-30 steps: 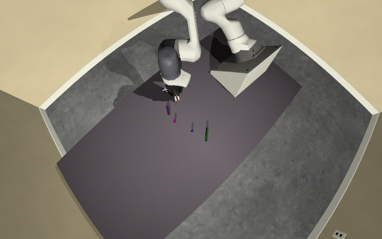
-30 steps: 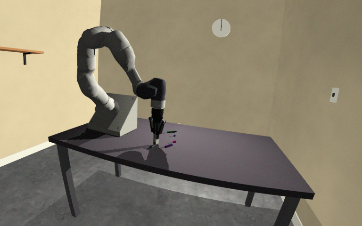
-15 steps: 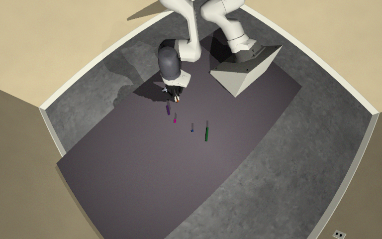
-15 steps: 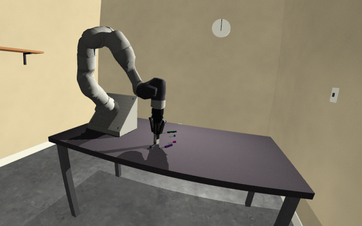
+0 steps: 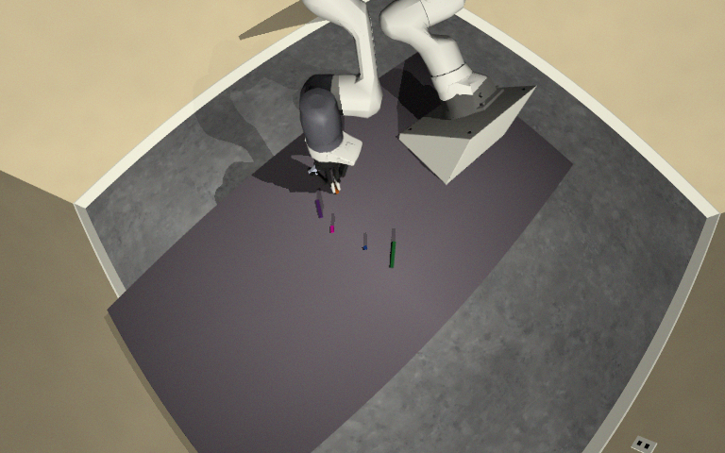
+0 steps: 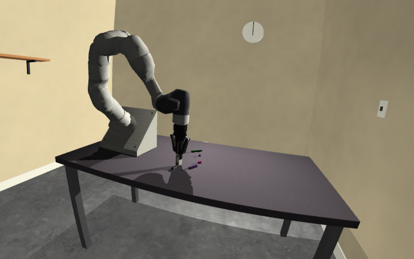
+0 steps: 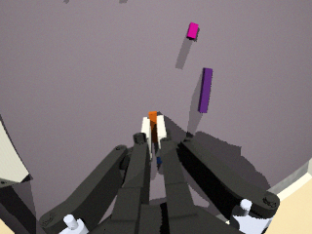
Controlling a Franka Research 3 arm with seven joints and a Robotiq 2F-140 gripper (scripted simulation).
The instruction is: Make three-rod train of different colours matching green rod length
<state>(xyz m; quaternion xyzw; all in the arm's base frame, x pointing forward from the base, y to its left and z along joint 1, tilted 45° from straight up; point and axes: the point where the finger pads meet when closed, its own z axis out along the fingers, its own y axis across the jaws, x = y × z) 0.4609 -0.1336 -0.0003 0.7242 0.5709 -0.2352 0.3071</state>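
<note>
Right now my hand is 3 cm above the orange rod. Round my hand: purple rod (8 cm ahead, 2 cm to the left, 4 cm below); then grey rod (1 cm behind, 3 cm to the right, 4 cm below); then magenta rod (9 cm ahead, 10 cm to the left, 4 cm below).
</note>
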